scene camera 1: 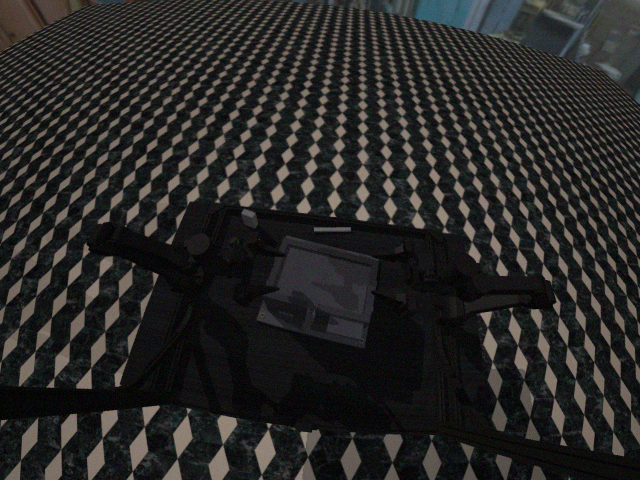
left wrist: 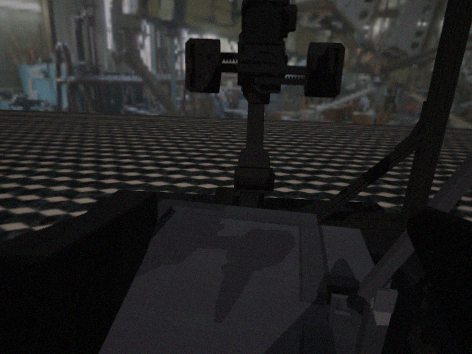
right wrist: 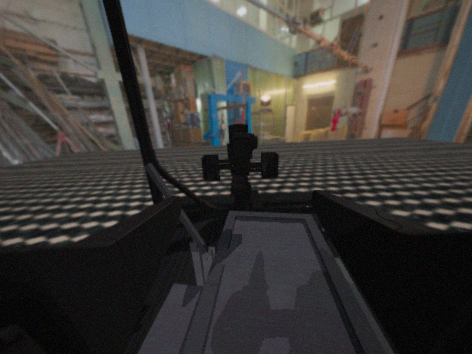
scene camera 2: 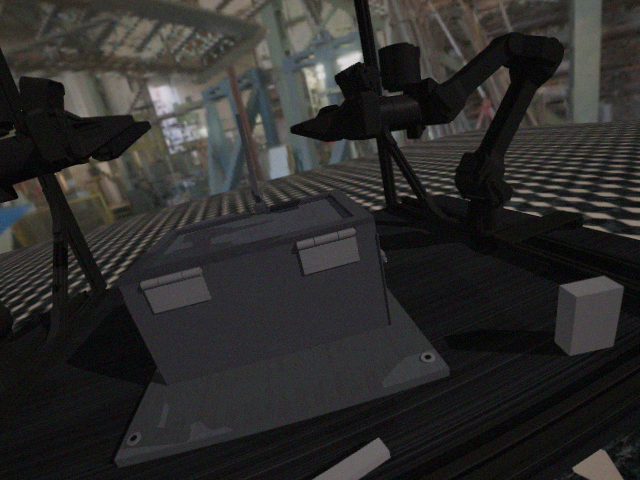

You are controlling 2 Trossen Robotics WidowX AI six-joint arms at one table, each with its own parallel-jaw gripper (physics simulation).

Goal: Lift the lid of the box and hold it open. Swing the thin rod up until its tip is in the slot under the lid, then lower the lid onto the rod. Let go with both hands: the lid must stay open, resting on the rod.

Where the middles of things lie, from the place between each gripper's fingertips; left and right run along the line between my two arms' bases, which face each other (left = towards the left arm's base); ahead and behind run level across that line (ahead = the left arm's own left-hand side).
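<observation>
The lid [scene camera 2: 231, 240] is 2 cm ahead of my right hand, 10 cm to the left of it and 19 cm below it.
Relative to my left hand, the lid is 130 mm below, 110 mm to the right and 20 mm ahead. By its middle, the lid is nearer to my left hand than to my right hand.
</observation>
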